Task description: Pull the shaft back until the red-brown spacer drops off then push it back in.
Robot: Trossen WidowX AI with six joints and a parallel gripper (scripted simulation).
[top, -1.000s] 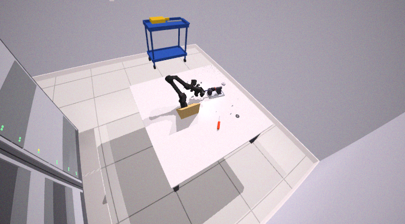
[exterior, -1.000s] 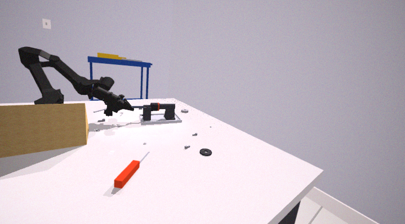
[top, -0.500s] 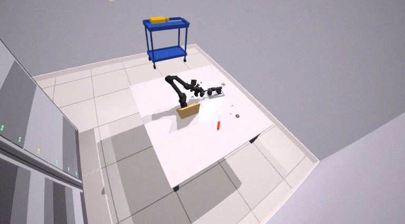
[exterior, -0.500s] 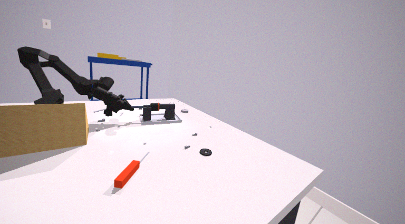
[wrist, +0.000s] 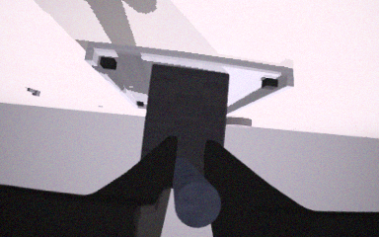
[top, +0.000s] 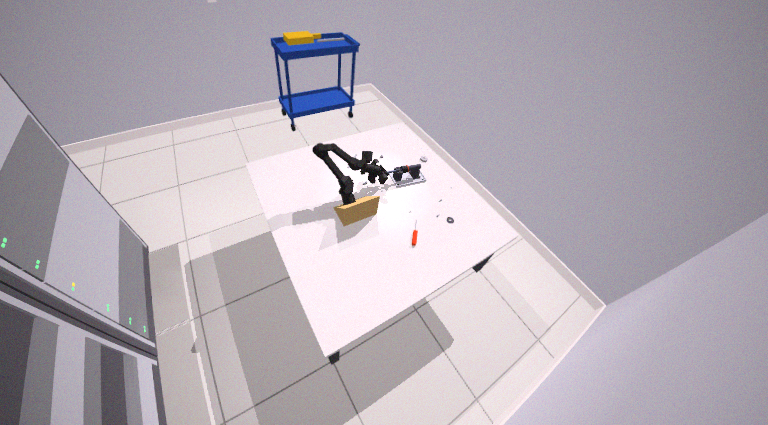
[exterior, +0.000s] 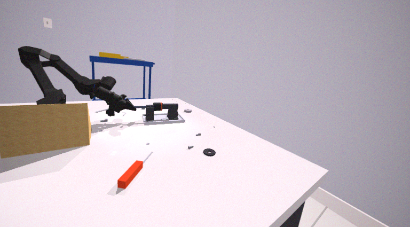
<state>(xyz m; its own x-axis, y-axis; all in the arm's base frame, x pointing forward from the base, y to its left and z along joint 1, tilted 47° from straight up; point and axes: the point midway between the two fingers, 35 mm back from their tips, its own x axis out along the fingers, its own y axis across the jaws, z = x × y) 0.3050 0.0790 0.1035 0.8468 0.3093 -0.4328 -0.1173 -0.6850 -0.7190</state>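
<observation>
Now: the round shaft 60 mm ahead of my gripper tip, 10 mm to the right of it and 20 mm above it. Also, from my gripper tip: grey ring: 370 mm ahead, 90 mm to the left, 60 mm below; red-brown spacer: 130 mm ahead, 20 mm to the right, 20 mm above.
</observation>
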